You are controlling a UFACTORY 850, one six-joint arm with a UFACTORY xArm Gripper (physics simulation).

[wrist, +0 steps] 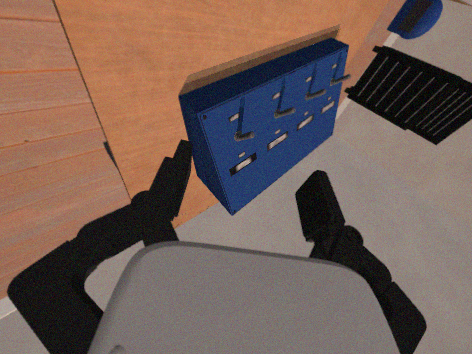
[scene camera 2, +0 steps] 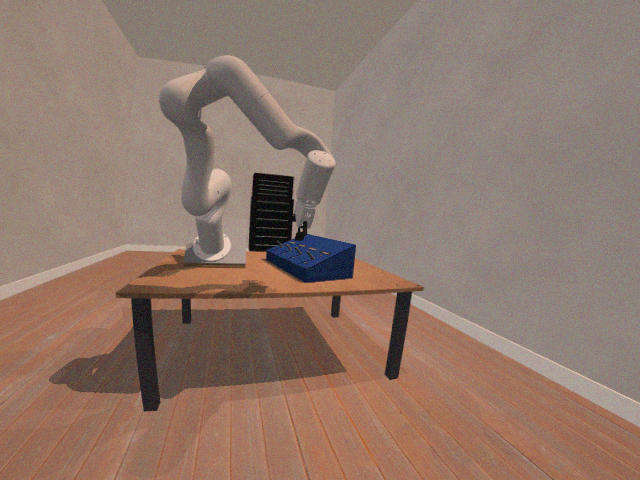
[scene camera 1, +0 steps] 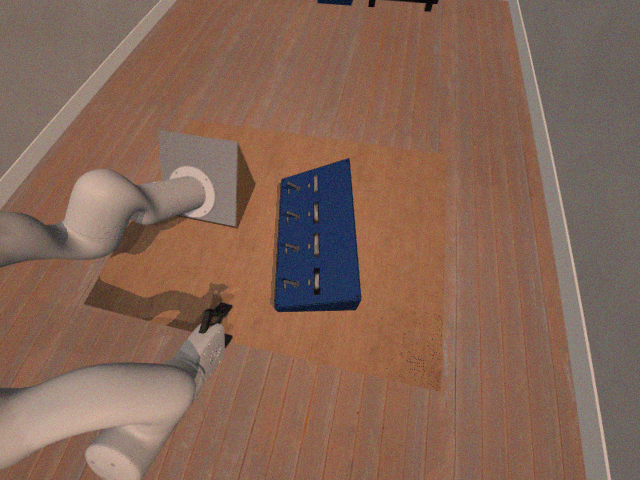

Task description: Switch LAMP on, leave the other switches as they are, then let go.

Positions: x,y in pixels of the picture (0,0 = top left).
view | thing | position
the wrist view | my gripper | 250,170
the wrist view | blue switch box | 236,171
